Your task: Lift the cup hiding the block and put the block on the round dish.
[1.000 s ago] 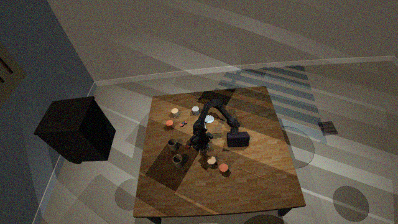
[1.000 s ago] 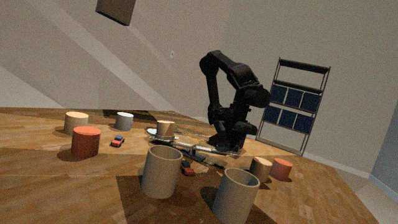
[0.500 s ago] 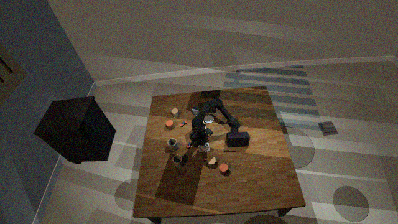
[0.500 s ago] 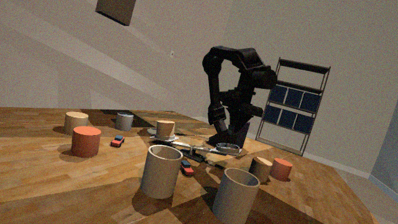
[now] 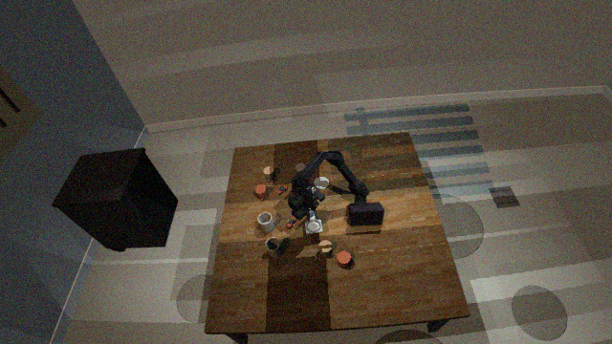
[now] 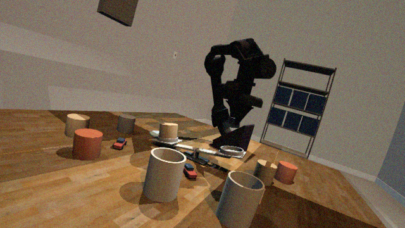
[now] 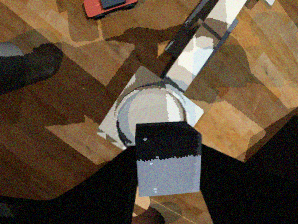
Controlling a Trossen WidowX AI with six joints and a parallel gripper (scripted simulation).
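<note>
Right now the round pale dish is 340 mm to the right of my gripper tip, 170 mm below it and 50 mm behind it. Round my gripper tip: balance beam (130 mm below, 110 mm to the right, 10 mm ahead); then grey cup (420 mm to the right, 130 mm below, 70 mm ahead).
</note>
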